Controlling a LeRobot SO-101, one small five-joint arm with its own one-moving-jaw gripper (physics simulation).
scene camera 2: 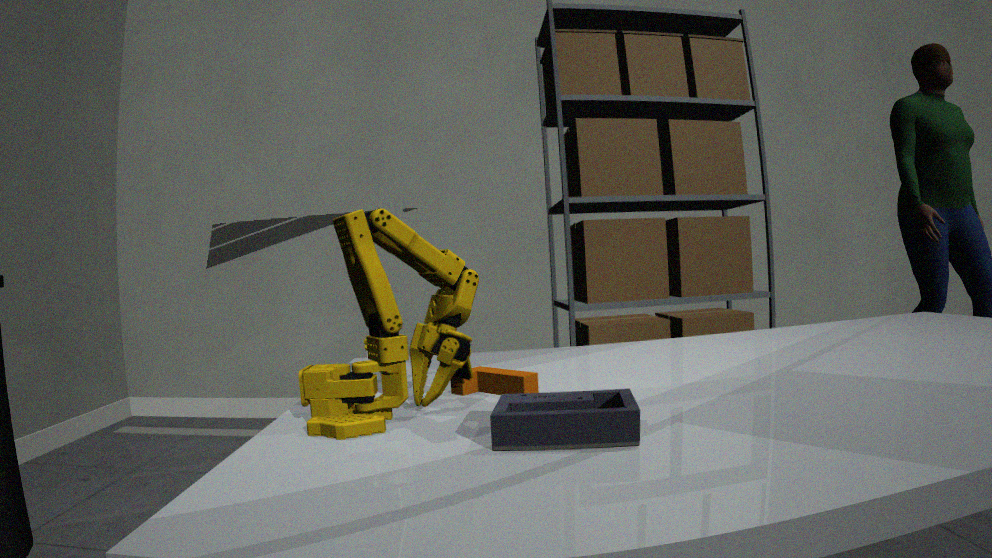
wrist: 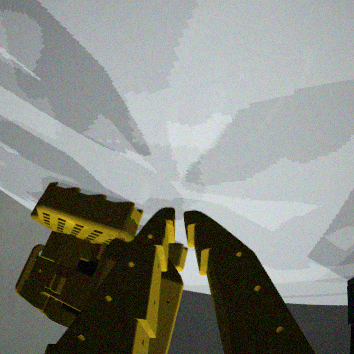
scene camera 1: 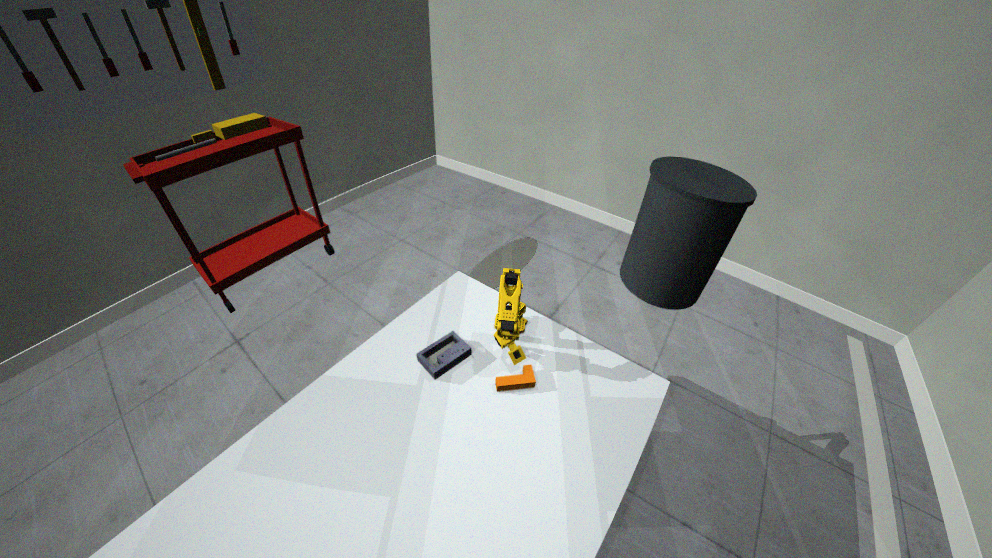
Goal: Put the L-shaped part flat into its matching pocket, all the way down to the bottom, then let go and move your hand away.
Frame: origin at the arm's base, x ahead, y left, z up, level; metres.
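Where they show: end effector, tool point: (scene camera 2: pixel 420 402) (wrist: pixel 174 220) (scene camera 1: pixel 507 342); arm's base, origin of the base link: (scene camera 2: pixel 367 425) (wrist: pixel 133 227).
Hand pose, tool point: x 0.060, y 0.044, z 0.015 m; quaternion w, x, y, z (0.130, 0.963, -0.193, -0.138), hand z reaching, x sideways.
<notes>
Things, the pixels of their centre, and the offset from my tool point. Level surfaces: height alone.
- orange L-shaped part, body centre: (scene camera 2: pixel 493 383) (scene camera 1: pixel 514 377) dx +0.094, dy +0.090, dz +0.000 m
- dark grey block with the pocket, body centre: (scene camera 2: pixel 565 418) (scene camera 1: pixel 444 354) dx +0.158, dy -0.123, dz +0.003 m
- white table, its level: dz -0.015 m
The orange L-shaped part (scene camera 1: pixel 515 381) (scene camera 2: pixel 508 381) lies flat on the white table, apart from the pocket block. The dark grey block with the pocket (scene camera 1: pixel 434 371) (scene camera 2: pixel 565 430) stands on the table to the left of the part in scene camera 1, and nearer the camera in scene camera 2. My gripper (scene camera 2: pixel 420 402) (wrist: pixel 179 212) is shut and empty, its tips together and pointing down close to the table, between the arm's base and the part. The part and the block do not show in the wrist view. The gripper's tips are hidden in scene camera 1.
The white table (scene camera 1: pixel 332 444) (scene camera 2: pixel 388 499) has a corner behind the arm's base. A red cart (scene camera 1: pixel 260 253), a dark bin (scene camera 1: pixel 683 239), a shelf rack (scene camera 2: pixel 565 235) with boxes and a person in green (scene camera 2: pixel 933 149) are beyond the table.
</notes>
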